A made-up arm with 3 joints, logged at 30 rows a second.
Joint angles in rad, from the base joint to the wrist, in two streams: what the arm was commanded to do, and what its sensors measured. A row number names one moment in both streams.
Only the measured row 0 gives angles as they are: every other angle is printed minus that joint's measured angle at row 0.
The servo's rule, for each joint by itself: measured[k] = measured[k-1] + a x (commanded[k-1-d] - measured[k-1]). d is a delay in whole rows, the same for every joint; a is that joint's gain. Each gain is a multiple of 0.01, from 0.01 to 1. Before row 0 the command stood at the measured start. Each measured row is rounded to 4 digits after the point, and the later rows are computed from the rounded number. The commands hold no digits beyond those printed.
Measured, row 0: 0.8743 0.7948 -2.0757
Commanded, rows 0 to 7: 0.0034 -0.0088 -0.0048; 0.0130 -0.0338 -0.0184; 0.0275 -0.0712 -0.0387; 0.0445 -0.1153 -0.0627; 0.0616 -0.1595 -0.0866; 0.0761 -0.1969 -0.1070; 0.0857 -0.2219 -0.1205; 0.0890 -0.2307 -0.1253
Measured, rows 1 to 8: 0.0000 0.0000 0.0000; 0.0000 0.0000 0.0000; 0.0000 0.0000 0.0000; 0.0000 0.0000 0.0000; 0.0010 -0.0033 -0.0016; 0.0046 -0.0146 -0.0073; 0.0115 -0.0355 -0.0180; 0.0214 -0.0650 -0.0332
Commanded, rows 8 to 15: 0.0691 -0.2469 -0.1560; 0.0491 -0.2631 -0.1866; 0.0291 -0.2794 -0.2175; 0.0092 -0.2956 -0.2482; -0.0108 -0.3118 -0.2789; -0.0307 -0.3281 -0.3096; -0.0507 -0.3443 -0.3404; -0.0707 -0.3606 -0.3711
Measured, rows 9 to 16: 0.0335 -0.1000 -0.0514; 0.0463 -0.1359 -0.0703; 0.0581 -0.1677 -0.0874; 0.0674 -0.1910 -0.1003; 0.0679 -0.2117 -0.1192; 0.0623 -0.2307 -0.1421; 0.0523 -0.2487 -0.1677; 0.0394 -0.2661 -0.1951
